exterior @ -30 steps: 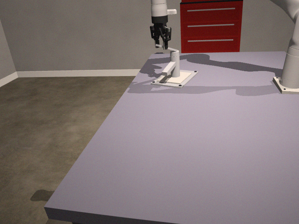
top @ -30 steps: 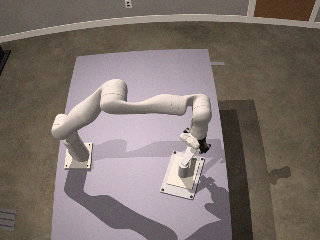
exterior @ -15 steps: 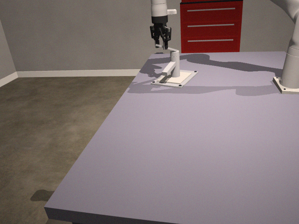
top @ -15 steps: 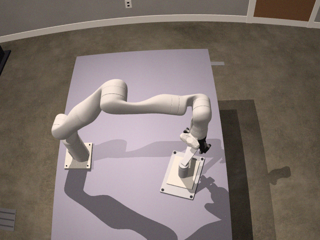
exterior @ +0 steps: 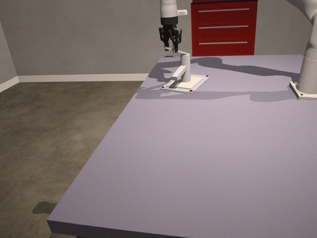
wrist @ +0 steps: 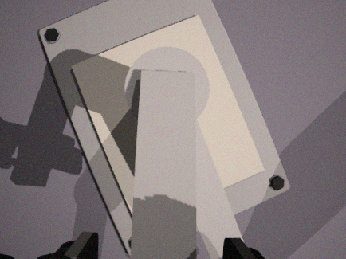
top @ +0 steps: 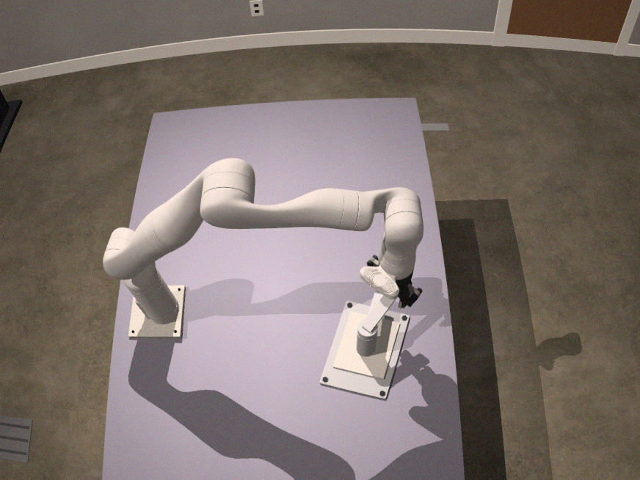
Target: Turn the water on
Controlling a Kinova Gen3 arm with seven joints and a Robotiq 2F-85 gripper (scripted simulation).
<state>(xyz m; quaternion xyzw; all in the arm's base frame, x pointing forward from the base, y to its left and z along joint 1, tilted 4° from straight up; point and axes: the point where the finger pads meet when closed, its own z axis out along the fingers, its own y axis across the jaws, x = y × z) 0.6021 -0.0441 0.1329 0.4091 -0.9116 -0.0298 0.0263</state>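
The flat lever lies 2 cm to the right of my hand, 2 cm below it and 2 cm behind it. Also, from my hand: tap: 8 cm below, 4 cm to the right, 4 cm behind.
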